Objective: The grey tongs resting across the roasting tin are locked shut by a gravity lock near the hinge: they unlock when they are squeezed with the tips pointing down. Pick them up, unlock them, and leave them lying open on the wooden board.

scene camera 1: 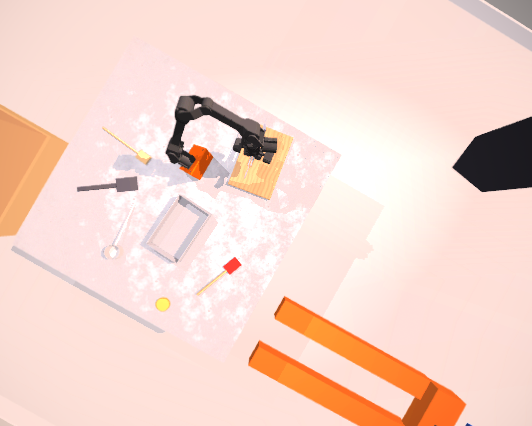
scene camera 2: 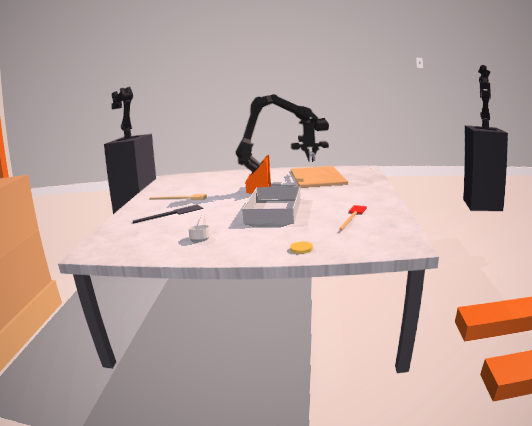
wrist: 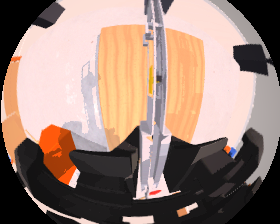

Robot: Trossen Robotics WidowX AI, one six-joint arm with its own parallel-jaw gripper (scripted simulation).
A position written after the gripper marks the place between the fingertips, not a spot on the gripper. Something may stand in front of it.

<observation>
In view: the gripper (wrist: pixel 145 128) and a wooden board (scene camera 1: pixel 261 178).
The wooden board also shows in the wrist view (wrist: pixel 122 62).
</observation>
